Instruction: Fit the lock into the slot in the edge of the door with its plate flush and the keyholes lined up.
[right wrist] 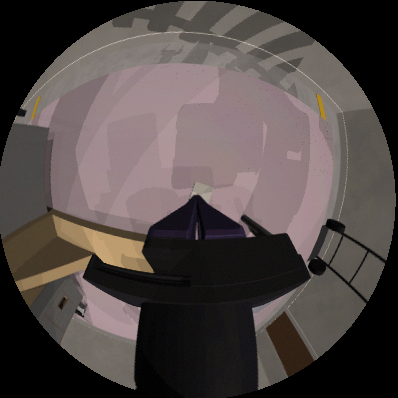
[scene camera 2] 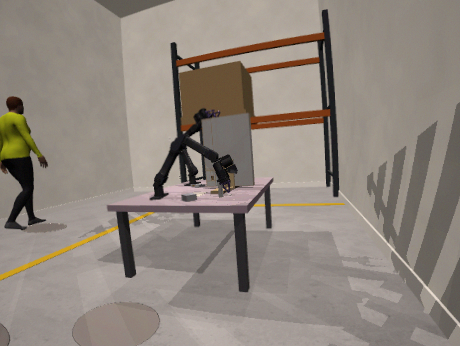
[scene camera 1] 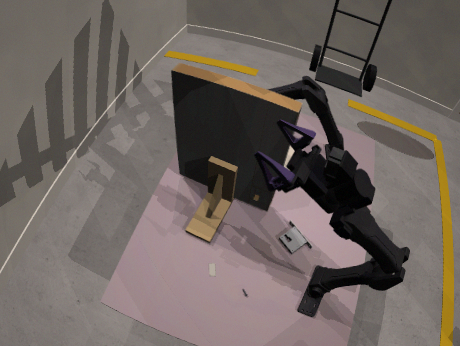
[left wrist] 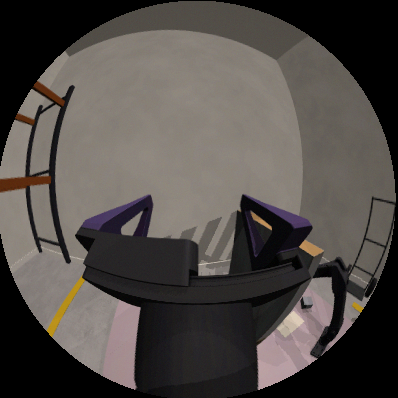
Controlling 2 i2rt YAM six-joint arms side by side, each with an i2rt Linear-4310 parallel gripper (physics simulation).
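Places are measured from the left arm's base along level axes (x up, y left, z back), in millimetres.
Pixels of known places: left gripper, fingertip midpoint: (scene camera 2: 217, 110) (scene camera 1: 267, 135) (left wrist: 196, 199); right gripper, fingertip midpoint: (right wrist: 196, 199) (scene camera 2: 229, 192); left arm's base, link origin: (scene camera 1: 315, 291); right arm's base, link origin: (scene camera 2: 159, 196).
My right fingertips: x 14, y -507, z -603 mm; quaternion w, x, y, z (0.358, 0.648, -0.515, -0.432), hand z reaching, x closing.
For each thing: its middle in the pictures, then the offset to it from my right fingertips. "spot": a spot on its surface instead. Level surfaces: height alone.
- lock, body centre: (scene camera 1: 293, 240) dz +442, dx -3, dy +350 mm
- door, body centre: (scene camera 1: 228, 144) (left wrist: 250, 287) (scene camera 2: 227, 151) dz +113, dx +266, dy +269 mm
- small square opening, surface spot: (scene camera 1: 256, 197) spot: dz +246, dx +51, dy +277 mm
- pale flat piece, body centre: (right wrist: 196, 204) dz +9, dx -13, dy -4 mm
- pale plate, body centre: (scene camera 1: 212, 269) dz +225, dx -13, dy +587 mm
- small dark piece, body centre: (scene camera 1: 244, 292) dz +366, dx -10, dy +616 mm
- pink table, surface height: dx -14 mm
- grey block, body centre: (right wrist: 259, 297) (scene camera 2: 189, 197) (left wrist: 306, 301) dz +189, dx +4, dy -174 mm
- grey upright piece, body centre: (right wrist: 261, 236) (scene camera 2: 220, 191) dz +23, dx +24, dy -75 mm
The lock (scene camera 1: 294, 239), a flat silver case with a dark-edged plate, lies on the table right of the door in scene camera 1. The door (scene camera 1: 225, 130) (scene camera 2: 235, 150) (right wrist: 22, 175) stands upright; a small square opening (scene camera 1: 256, 197) shows low on its dark face. The slot in its edge cannot be made out. My left gripper (scene camera 1: 269, 138) (scene camera 2: 212, 114) (left wrist: 196, 199) is open and empty, high beside the door's upper corner. My right gripper (right wrist: 196, 199) (scene camera 2: 227, 190) is shut, low over the table on the door's other side; its tips partly cover a pale flat piece (right wrist: 202, 190).
Wooden brackets (scene camera 1: 222, 177) (right wrist: 120, 250) brace the door on both sides. A pale plate (scene camera 1: 212, 270) and a small dark piece (scene camera 1: 245, 292) lie on the pink table (scene camera 1: 165, 300). A grey block (scene camera 2: 189, 197) (left wrist: 306, 302) lies near the right arm. A grey upright piece (scene camera 2: 220, 190) stands beside my right gripper.
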